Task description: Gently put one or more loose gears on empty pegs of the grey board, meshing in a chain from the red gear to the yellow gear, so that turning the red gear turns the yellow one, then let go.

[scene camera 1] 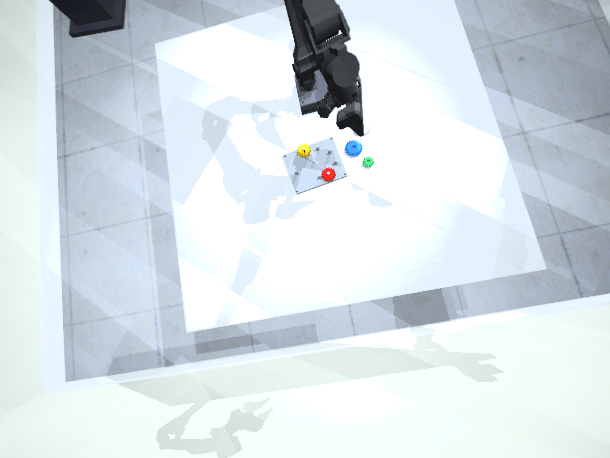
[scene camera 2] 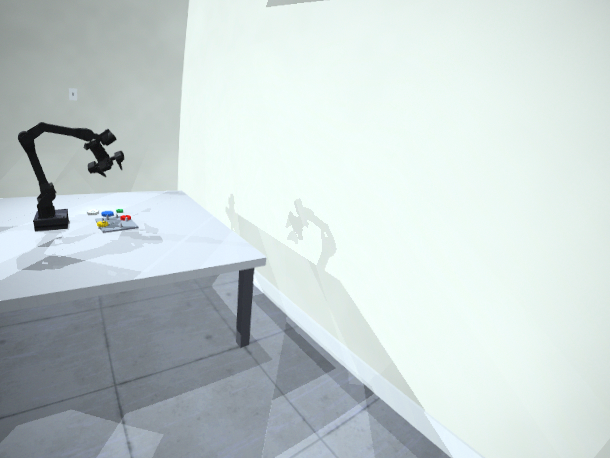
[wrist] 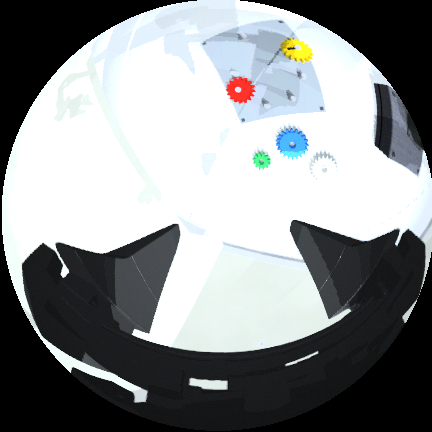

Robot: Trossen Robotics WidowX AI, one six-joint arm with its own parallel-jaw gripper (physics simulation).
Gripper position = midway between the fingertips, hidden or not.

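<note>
From scene camera 1 you'd get my gripper (scene camera 1: 361,125), which is open and holding nothing, and there's a grey board (scene camera 1: 309,167) as well. The wrist view shows my gripper (wrist: 236,227) too, along with the board (wrist: 258,57).
</note>
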